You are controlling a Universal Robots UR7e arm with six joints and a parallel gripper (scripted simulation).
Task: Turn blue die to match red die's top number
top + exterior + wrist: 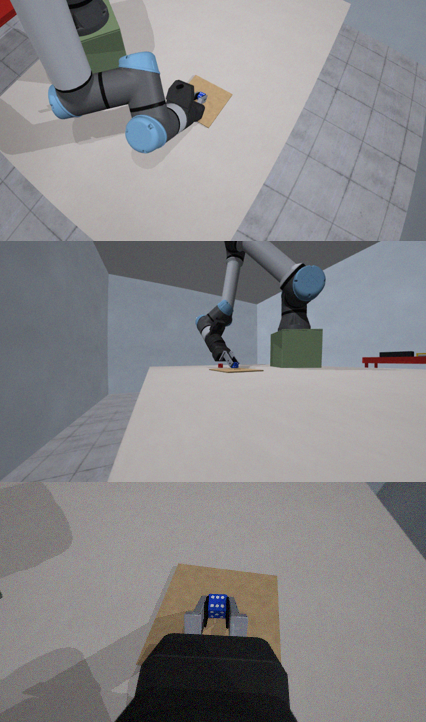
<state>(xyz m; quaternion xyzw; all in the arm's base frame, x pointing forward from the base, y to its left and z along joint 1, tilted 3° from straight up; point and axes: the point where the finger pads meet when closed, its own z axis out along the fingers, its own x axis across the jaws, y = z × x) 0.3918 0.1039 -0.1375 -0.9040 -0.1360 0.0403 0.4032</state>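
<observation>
The blue die is 1 cm to the left of my hand and 1 cm below it. Also, from my hand: black die 14 cm to the right, 6 cm behind, 2 cm below; red die 18 cm to the right, 2 cm below, 1 cm behind; tan mat 3 cm below, 1 cm to the left.
</observation>
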